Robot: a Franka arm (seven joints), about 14 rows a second.
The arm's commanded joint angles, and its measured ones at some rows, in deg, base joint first. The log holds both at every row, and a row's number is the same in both.
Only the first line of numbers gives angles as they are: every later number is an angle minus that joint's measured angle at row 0.
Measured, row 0:
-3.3, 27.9, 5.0, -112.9, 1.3, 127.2, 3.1
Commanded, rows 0 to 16:
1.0, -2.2, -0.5, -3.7, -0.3, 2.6, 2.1
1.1, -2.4, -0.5, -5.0, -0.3, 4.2, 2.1
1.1, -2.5, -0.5, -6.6, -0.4, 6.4, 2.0
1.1, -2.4, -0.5, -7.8, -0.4, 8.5, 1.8
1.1, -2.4, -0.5, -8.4, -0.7, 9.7, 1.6
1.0, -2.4, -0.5, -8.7, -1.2, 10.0, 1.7
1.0, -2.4, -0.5, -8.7, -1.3, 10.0, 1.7
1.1, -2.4, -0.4, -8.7, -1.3, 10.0, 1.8
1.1, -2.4, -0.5, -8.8, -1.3, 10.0, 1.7
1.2, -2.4, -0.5, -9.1, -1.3, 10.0, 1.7
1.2, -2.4, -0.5, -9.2, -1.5, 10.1, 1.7
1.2, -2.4, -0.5, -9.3, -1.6, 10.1, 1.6
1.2, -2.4, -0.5, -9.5, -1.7, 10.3, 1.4
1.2, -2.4, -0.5, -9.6, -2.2, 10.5, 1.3
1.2, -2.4, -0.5, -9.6, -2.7, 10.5, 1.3
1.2, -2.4, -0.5, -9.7, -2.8, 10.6, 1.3
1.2, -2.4, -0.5, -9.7, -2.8, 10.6, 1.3
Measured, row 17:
0.7, -0.6, -0.2, -7.7, -1.9, 9.5, 1.1
